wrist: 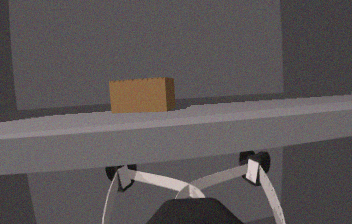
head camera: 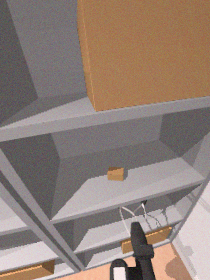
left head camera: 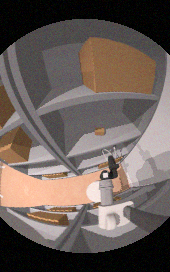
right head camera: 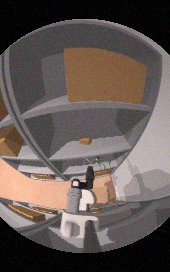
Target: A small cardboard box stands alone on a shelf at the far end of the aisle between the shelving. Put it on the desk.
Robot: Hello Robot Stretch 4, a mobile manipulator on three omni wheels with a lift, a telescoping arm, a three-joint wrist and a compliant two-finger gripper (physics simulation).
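Places are measured from the robot's base along level axes (x right, y back, z down), in metres.
Where they show: gripper, between the fingertips: (wrist: pixel 187 161); robot's base, origin of its link: (left head camera: pixel 97 190) (right head camera: pixel 81 198).
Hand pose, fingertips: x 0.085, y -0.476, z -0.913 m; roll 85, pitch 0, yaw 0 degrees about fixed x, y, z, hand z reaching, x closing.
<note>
Each offset is from my fingertips to the centre of the thing. Level surfaces: height alone.
The small cardboard box {dx -0.065, dy -0.115, dz -0.075 m} (head camera: pixel 116 174) (left head camera: pixel 100 131) (right head camera: pixel 85 141) (wrist: pixel 139 96) stands upright and alone on a grey shelf (head camera: pixel 155 181) (wrist: pixel 225 122). In the wrist view it is left of the middle, set back from the shelf's front edge. My gripper (head camera: pixel 133 205) (left head camera: pixel 109 151) (right head camera: pixel 92 160) (wrist: pixel 187 161) is open with nothing between its fingertips. In the wrist view its fingertips appear below the shelf's front edge, apart from the box, which is above and nearer the left fingertip. The desk does not show in these views.
A large cardboard box {dx +0.068, dy -0.140, dz -0.642 m} (head camera: pixel 150 50) (left head camera: pixel 120 67) (right head camera: pixel 105 75) fills much of the shelf above. Another box {dx -1.084, dy +0.105, dz -0.185 m} (left head camera: pixel 17 145) stands in the bay to the left. Lower shelves hold more boxes. A pale wall (head camera: pixel 196 235) is at the right. Orange floor {dz +0.940 m} (left head camera: pixel 30 186) runs between the shelving.
</note>
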